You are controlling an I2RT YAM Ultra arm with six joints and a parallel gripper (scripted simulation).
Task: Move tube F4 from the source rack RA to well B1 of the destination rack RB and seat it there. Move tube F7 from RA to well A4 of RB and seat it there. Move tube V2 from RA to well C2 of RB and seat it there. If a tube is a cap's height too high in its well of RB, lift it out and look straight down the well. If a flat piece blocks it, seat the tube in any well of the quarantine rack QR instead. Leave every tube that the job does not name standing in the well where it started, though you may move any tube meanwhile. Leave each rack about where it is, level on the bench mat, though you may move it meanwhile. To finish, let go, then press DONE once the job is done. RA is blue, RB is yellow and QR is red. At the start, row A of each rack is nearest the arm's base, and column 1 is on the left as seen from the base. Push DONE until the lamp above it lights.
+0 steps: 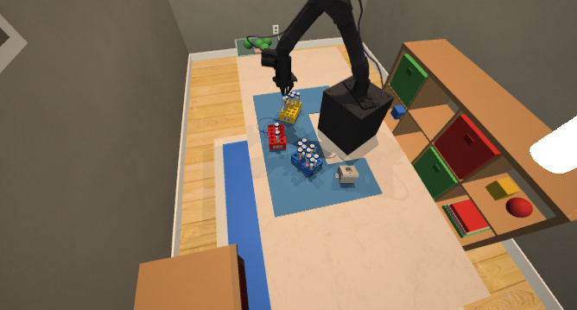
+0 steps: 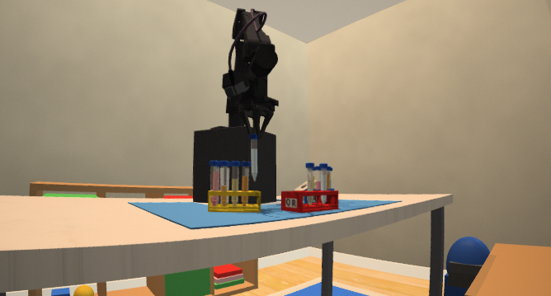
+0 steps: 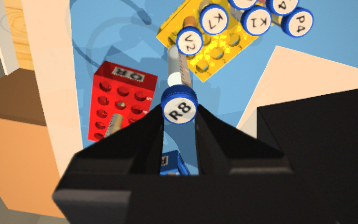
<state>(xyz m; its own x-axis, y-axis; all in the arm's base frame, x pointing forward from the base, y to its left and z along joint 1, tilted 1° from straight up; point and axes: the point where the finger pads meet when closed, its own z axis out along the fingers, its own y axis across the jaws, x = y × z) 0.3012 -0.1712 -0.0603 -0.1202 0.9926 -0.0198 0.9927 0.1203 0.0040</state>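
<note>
Right now my hand is 10 mm to the left of the tube R8 and 60 mm above it. From my hand the other things lie so: red rack: 80 mm ahead, 120 mm to the left, 170 mm below; rack RB: 50 mm behind, 30 mm to the right, 170 mm below; tube: 80 mm ahead, 120 mm to the left, 130 mm below.
</note>
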